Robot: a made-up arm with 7 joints.
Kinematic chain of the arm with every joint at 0, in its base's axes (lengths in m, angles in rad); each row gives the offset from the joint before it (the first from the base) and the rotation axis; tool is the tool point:
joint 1: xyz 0 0 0.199 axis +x
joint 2: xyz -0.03 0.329 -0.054 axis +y
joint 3: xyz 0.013 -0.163 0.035 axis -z
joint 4: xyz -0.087 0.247 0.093 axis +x
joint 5: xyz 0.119 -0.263 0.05 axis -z
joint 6: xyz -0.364 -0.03 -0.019 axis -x
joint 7: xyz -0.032 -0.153 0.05 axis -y
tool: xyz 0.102 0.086 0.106
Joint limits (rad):
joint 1: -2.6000..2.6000
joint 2: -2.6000..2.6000
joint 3: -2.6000..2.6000
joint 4: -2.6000..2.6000
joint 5: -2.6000..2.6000
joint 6: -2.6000..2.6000
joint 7: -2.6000..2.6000
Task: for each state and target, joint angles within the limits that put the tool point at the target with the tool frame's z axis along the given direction. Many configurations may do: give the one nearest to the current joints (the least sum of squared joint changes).
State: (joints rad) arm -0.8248 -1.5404 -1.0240 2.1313 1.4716 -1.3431 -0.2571
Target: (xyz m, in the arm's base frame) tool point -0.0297 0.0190 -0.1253 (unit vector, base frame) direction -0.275 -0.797 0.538
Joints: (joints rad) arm -0.3605 -2.3849 -1.3515 2.0728 1.8727 -1.0848 0.0256
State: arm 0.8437 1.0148 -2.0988 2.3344 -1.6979 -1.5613 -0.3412
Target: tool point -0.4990 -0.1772 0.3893 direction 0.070 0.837 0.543
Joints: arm 0.4003 1.1758 -2.4705 2.1380 -1.6605 -0.9787 -0.4264
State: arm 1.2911 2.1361 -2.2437 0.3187 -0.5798 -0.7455 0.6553
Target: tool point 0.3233 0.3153 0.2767 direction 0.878 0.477 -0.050
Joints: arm 1.8658 1.2714 -1.9620 0.0572 -0.1150 -0.5606 0.5103
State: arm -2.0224 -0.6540 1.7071 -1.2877 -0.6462 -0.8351 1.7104
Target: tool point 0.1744 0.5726 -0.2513 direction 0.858 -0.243 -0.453
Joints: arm -1.7616 -0.4477 2.6000 -1.2502 -0.1121 -1.2057 2.2118
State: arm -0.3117 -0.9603 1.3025 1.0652 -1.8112 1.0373 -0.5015
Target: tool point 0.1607 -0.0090 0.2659 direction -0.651 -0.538 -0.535
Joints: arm -0.6530 -1.2751 0.6124 1.0189 -2.3497 0.5726 -0.5233
